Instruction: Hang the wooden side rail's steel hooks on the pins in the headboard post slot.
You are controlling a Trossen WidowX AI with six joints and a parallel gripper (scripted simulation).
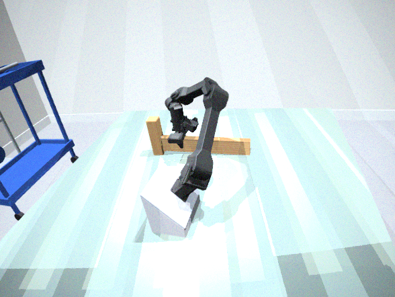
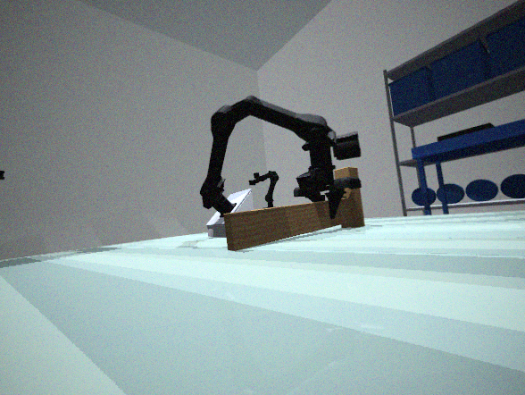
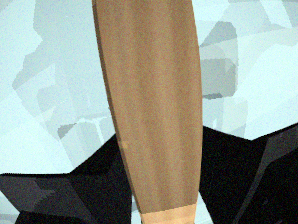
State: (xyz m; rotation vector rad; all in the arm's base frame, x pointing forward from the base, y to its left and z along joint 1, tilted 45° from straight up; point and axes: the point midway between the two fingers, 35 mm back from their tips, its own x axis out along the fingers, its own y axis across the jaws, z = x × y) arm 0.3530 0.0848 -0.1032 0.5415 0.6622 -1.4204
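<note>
My gripper tip is now 10 mm past the wooden headboard post, 120 mm to the right of it and 50 mm below it.
</note>
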